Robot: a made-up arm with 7 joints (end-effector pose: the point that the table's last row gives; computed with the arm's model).
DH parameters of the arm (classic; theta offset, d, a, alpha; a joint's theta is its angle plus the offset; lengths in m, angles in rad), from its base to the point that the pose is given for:
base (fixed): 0.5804 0 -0.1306 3.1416
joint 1: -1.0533 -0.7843 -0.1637 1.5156
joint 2: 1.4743 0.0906 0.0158 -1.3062
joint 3: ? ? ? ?
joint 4: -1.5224 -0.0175 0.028 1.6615
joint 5: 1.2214 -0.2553 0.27 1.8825
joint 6: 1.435 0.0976 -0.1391 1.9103
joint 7: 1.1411 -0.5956 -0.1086 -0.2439
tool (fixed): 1.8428 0.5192 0 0
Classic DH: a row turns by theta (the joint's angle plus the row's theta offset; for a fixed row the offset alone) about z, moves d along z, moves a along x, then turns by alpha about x.
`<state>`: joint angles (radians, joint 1 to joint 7).
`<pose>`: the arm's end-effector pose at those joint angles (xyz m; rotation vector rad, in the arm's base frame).
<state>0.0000 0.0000 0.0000 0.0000 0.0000 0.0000 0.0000</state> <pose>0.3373 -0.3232 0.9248 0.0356 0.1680 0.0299</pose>
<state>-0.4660 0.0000 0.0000 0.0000 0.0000 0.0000 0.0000</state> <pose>0.4028 -0.0957 0.9248 -0.0042 0.1735 0.4947</pose>
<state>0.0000 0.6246 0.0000 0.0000 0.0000 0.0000 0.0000</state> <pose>0.3292 -0.2336 0.9702 -0.5826 0.1318 -0.0569</pose>
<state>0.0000 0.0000 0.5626 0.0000 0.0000 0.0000 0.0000</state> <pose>0.1688 -0.3178 1.1827 -0.0773 -0.3798 -0.0303</pose>
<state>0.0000 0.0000 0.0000 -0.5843 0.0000 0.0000 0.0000</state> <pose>0.1710 -0.5860 0.9248 0.0836 0.1526 -0.5530</pose>
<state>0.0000 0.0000 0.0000 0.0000 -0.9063 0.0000 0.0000</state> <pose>0.3321 -0.4054 0.8479 0.9154 0.0107 0.1872</pose>
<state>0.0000 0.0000 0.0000 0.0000 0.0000 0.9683 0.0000</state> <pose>0.2924 -0.4196 1.1983 0.2320 -0.7458 -0.2239</pose>
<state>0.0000 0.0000 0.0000 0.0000 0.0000 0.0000 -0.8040</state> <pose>0.3464 -0.4526 0.9287 0.1551 0.1233 -0.7649</pose>
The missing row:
joint 3: 1.5425 -0.0613 -0.0065 -1.6783
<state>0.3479 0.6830 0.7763 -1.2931 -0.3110 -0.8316 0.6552</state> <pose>-0.3267 -0.3243 0.9372 -0.2084 -0.2906 -0.2778</pose>
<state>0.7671 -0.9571 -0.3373 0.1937 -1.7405 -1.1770 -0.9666</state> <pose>0.1437 -0.0686 0.7631 1.9084 0.3083 0.7267</pose>
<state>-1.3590 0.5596 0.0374 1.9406 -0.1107 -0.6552 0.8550</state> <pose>-0.2771 -0.1498 0.6178 1.2546 -0.4939 -1.4544</pose>
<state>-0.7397 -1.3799 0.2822 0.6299 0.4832 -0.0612 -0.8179</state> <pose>0.4798 -0.0727 1.0397 0.9166 0.3469 0.3191</pose>
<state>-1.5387 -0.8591 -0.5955 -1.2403 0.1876 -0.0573 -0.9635</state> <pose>0.4923 -0.1063 0.4506 -0.8884 0.8055 -0.2222</pose>
